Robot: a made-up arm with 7 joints.
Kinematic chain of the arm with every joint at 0, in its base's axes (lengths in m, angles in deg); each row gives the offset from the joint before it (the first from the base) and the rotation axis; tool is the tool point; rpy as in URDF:
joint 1: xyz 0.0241 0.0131 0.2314 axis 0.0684 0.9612 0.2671
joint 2: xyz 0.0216 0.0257 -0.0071 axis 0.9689 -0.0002 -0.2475
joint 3: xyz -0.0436 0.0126 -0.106 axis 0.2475 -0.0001 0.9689
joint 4: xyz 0.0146 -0.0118 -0.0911 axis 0.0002 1 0
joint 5: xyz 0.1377 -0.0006 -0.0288 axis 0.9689 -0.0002 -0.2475
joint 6: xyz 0.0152 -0.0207 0.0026 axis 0.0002 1 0
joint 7: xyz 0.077 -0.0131 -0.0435 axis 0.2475 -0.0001 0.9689
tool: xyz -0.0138 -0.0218 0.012 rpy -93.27 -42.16 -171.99
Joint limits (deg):
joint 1: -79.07..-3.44
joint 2: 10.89..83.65
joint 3: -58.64..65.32
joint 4: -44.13..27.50
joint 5: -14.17..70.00
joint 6: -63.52..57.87
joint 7: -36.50..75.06
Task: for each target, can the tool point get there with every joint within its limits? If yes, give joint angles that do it. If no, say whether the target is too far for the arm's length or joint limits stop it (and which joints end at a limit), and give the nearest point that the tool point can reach.
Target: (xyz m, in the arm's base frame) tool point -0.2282 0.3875 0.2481
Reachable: no: joint limits stop it (at a limit: joint 1, joint 2, joint 3, joint 5, joint 6, joint 7) | nearest point -0.0615 0.2987 0.4340 | short by 0.265 m
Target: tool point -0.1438 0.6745 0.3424
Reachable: no: too far | nearest point 0.0343 0.4158 0.4003 | short by 0.319 m
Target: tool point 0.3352 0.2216 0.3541
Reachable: yes | joints -72.70 31.97 52.60 18.37 36.75 -32.41 -23.03
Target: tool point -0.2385 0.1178 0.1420
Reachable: no: joint limits stop it (at a limit: joint 1, joint 2, joint 3, joint 4, joint 6) | nearest point -0.0161 0.0373 0.0525 | short by 0.253 m
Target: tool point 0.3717 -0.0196 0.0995
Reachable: yes | joints -56.36 23.49 -36.35 12.64 60.06 44.22 -5.30
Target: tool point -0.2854 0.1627 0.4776
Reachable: no: joint limits stop it (at a limit: joint 1, joint 2, joint 3, joint 4, joint 5, joint 7) | nearest point -0.0992 0.1659 0.4425 | short by 0.189 m
